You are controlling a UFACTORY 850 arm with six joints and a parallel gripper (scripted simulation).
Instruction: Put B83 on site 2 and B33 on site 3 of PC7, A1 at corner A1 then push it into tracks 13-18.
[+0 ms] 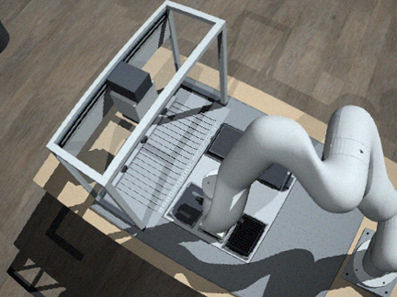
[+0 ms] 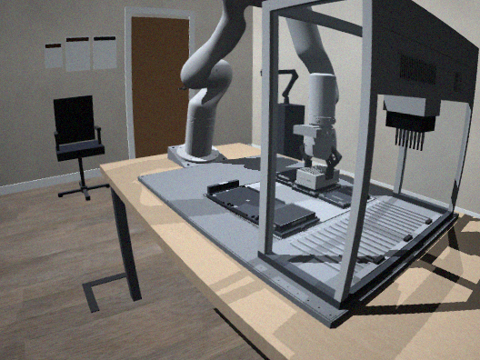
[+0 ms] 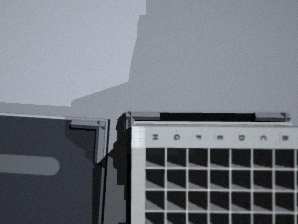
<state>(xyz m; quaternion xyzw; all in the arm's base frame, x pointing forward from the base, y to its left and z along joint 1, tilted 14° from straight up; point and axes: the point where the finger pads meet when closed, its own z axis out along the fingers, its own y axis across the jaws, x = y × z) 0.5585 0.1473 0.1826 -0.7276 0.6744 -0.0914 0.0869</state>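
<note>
My gripper is now 5 cm above the nest S2. From my hand the other things lie so: plate carrier PC7: 3 cm ahead, 26 cm to the right, 4 cm below; then black plate B38: 11 cm behind, 4 cm below; then nest S3: 11 cm ahead, 1 cm to the left, 5 cm below.
</note>
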